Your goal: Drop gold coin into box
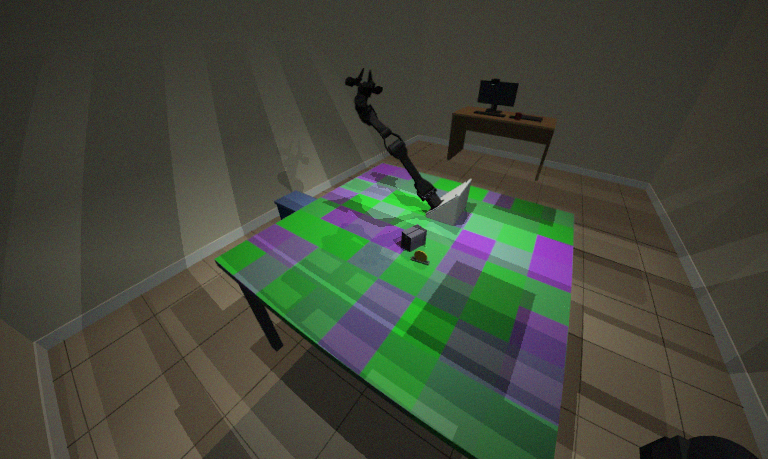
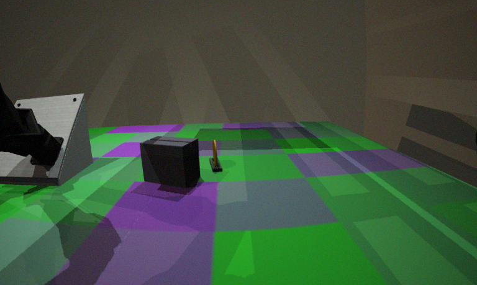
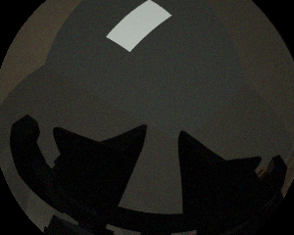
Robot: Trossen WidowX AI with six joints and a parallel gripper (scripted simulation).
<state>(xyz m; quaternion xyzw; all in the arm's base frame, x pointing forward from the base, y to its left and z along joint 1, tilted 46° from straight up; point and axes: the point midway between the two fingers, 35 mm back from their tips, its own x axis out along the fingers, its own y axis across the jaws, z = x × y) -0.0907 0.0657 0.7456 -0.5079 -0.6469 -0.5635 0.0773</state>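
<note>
Now: the gold coin 640 mm below my gripper tip, 580 mm to the left of it and 430 mm ahead of it.
</note>
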